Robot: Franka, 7 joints.
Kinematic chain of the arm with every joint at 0, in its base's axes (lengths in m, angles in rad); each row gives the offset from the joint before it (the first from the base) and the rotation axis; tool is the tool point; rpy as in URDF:
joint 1: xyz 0 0 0.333 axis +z
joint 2: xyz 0 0 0 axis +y
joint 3: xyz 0 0 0.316 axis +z
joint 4: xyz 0.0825 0 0 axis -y
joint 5: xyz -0.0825 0 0.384 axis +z
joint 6: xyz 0 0 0 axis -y
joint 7: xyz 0.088 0 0 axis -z
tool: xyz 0 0 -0.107 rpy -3.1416 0 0
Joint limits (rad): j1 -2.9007..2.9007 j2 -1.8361..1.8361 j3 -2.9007..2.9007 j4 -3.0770..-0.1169 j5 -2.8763..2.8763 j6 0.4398..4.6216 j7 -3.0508..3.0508
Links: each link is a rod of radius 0.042 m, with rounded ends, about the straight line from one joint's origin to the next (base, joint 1, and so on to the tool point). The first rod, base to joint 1, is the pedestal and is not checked.
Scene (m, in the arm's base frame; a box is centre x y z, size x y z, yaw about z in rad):
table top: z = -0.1
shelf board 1: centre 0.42 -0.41 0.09 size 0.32 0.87 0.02 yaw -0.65
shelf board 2: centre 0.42 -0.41 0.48 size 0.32 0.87 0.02 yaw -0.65
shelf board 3: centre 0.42 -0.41 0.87 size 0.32 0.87 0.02 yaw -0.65
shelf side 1: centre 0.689 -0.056 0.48 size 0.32 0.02 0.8 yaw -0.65
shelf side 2: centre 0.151 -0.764 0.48 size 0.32 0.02 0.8 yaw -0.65
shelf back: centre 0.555 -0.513 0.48 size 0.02 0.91 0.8 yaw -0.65
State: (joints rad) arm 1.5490 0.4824 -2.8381 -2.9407 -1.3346 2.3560 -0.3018
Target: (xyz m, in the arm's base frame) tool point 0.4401 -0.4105 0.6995
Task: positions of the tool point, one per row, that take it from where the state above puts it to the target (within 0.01 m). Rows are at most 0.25 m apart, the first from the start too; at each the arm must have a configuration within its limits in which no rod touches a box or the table.
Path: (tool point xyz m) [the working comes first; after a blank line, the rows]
Joints at the target: 1.8010 0.0287 -2.5722 -1.6628 -1.3129 2.5046 -0.3018
Straight joint move there: touches shelf board 2.

1: 0.1470 -0.3364 0.4912
2: 0.2057 -0.2323 0.6995
3: 0.2734 -0.2728 0.7146
4: 0.3380 -0.3161 0.7180
5: 0.3948 -0.3616 0.7123
6: 0.4401 -0.4105 0.6995

